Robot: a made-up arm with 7 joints.
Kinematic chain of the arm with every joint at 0, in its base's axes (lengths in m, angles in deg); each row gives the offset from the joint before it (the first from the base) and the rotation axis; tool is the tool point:
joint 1: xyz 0 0 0.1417 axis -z
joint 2: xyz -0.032 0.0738 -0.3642 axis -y
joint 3: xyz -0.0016 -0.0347 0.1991 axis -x
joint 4: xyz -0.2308 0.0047 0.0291 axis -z
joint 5: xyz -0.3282 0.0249 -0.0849 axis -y
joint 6: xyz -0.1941 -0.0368 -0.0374 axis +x
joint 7: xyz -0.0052 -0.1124 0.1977 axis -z
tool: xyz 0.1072 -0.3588 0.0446
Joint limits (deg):
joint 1: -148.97..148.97
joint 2: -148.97..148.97
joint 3: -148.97..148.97
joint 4: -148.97..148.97
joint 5: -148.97..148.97
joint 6: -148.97..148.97
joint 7: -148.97..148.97
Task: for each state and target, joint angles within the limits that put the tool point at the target. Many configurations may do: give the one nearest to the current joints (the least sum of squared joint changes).
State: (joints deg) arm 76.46 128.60 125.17 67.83 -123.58 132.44 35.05
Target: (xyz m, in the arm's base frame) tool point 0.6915 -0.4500 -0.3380
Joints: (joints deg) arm 61.17 134.77 104.39 53.88 -117.06 120.34 39.14
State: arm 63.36 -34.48 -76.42 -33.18 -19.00 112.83 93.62
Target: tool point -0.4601 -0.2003 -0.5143
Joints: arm 45.03 -23.82 -75.49 -84.92 -52.06 99.43 141.62
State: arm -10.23 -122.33 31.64 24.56 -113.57 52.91 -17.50
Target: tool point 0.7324 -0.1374 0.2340
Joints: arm -8.19 -127.53 30.28 19.09 -113.45 40.61 -23.25
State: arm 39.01 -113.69 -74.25 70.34 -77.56 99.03 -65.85
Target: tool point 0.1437 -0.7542 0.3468
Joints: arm 86.05 -97.21 -106.48 68.18 -95.58 98.38 -61.54
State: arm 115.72 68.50 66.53 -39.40 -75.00 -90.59 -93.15
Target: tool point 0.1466 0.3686 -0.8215
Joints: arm 132.95 69.03 62.66 -31.29 -78.20 -89.04 -99.37
